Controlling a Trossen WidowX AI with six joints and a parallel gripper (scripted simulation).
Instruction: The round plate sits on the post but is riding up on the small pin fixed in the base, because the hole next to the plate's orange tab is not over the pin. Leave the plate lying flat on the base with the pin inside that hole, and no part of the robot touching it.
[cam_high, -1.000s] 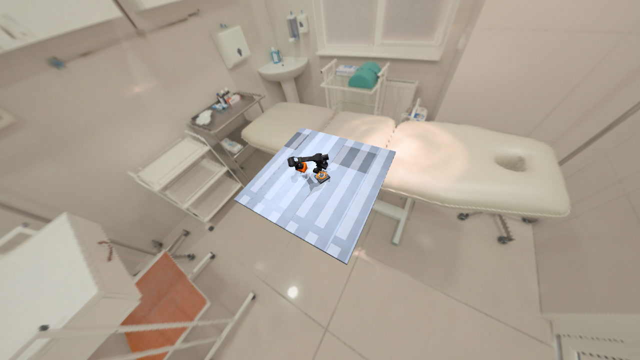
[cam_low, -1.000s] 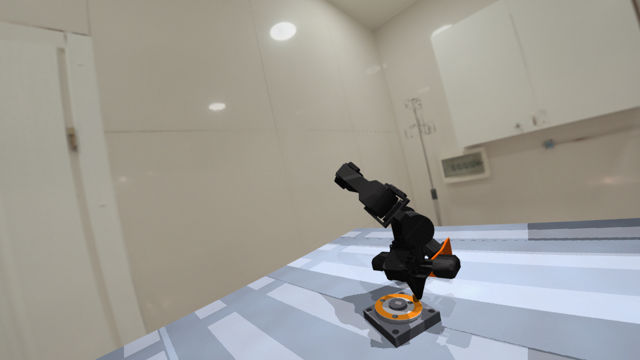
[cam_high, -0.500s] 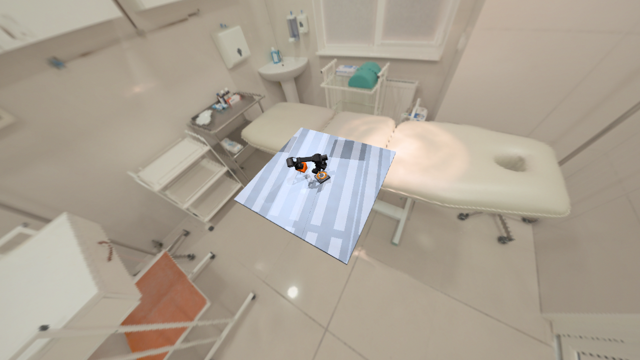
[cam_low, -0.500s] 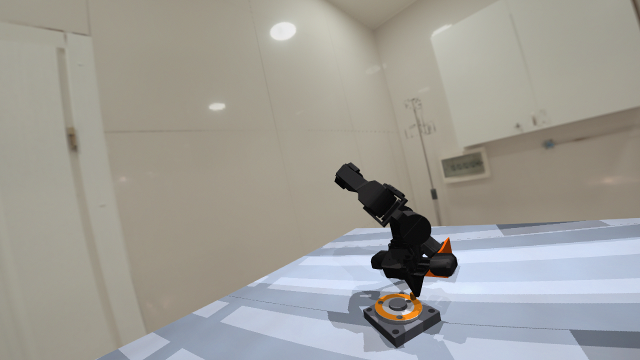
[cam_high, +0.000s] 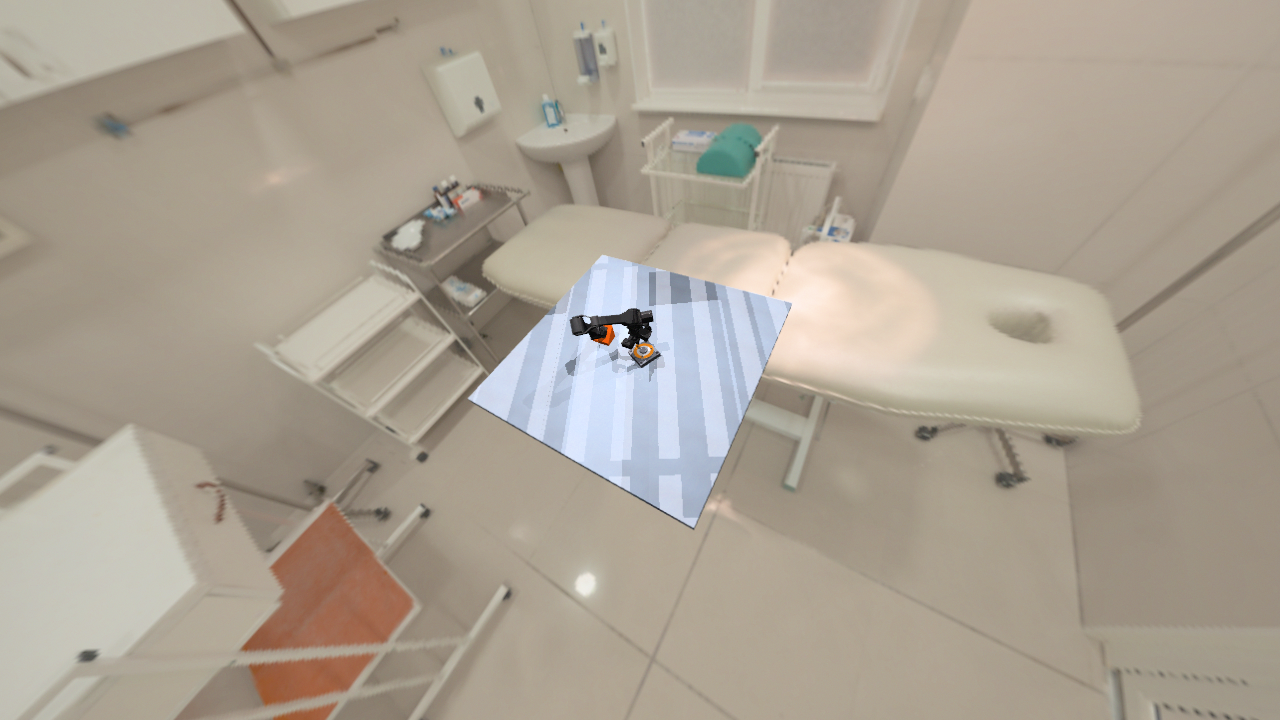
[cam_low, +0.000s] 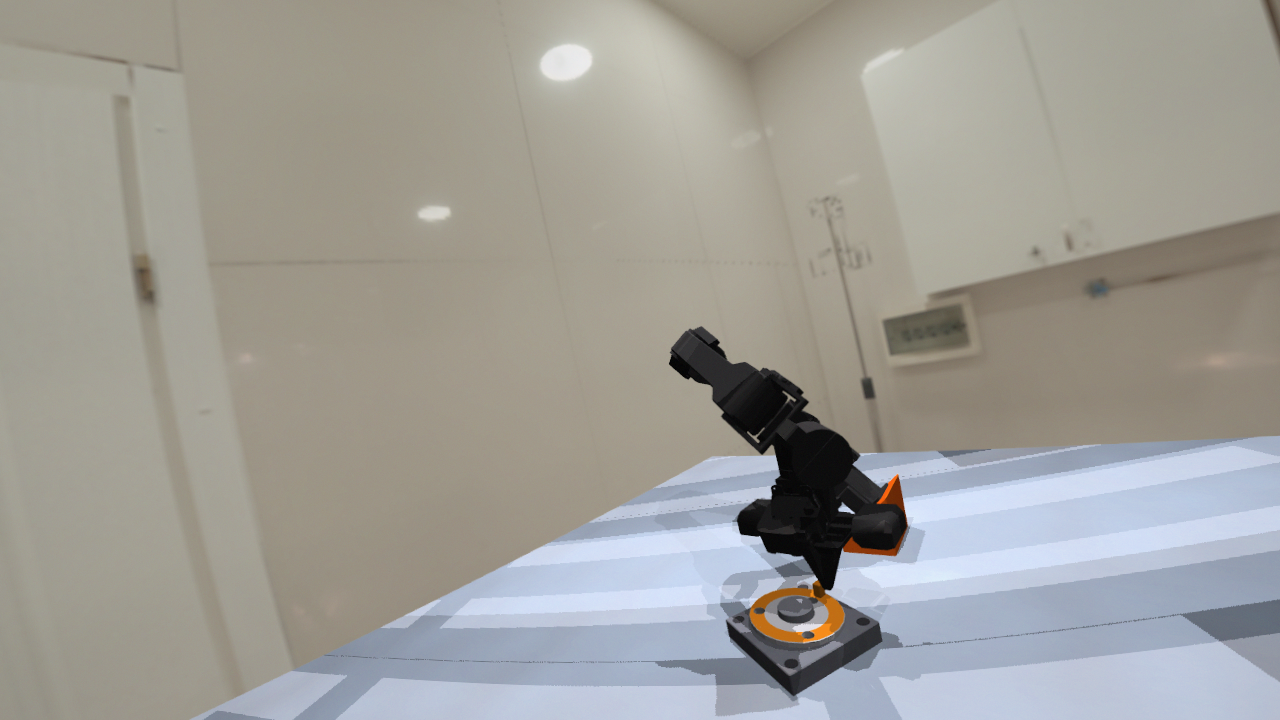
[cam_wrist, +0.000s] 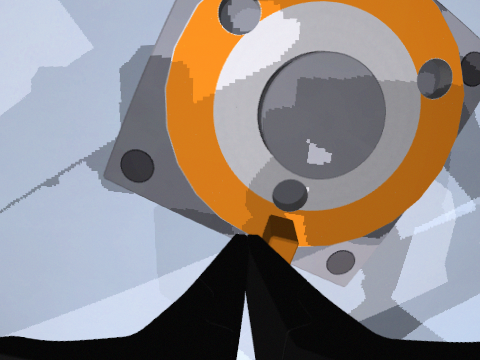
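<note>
The square grey base is 40 mm ahead of my gripper tip, 30 mm to the right of it and 20 mm below it. Also, from my gripper tip: round plate 20 mm ahead, 20 mm to the right, 10 mm below.
</note>
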